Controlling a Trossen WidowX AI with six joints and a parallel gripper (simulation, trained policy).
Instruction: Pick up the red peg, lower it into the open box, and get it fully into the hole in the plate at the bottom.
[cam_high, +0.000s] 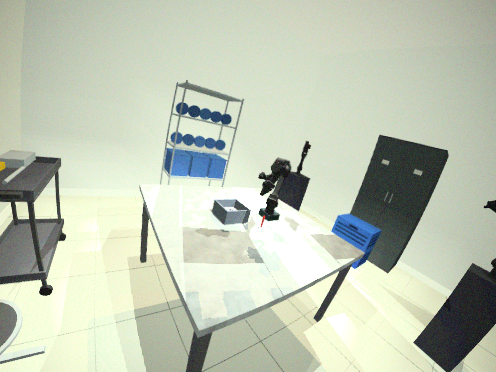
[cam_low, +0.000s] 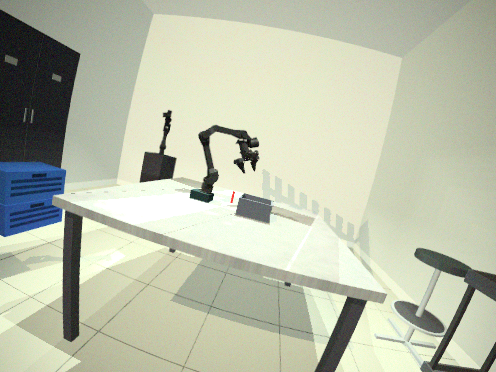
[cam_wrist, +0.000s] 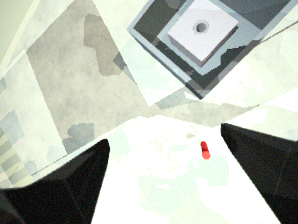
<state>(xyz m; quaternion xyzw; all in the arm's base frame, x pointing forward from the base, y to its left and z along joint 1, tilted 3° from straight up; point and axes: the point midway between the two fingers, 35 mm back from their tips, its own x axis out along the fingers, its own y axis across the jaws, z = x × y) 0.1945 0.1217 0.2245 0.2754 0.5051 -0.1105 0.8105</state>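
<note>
Now: gripper tip 19 cm above the red peg and 8 cm past it. From my gripper tip the other things lie so: grey box 20 cm below, 13 cm to the right, 12 cm ahead.
</note>
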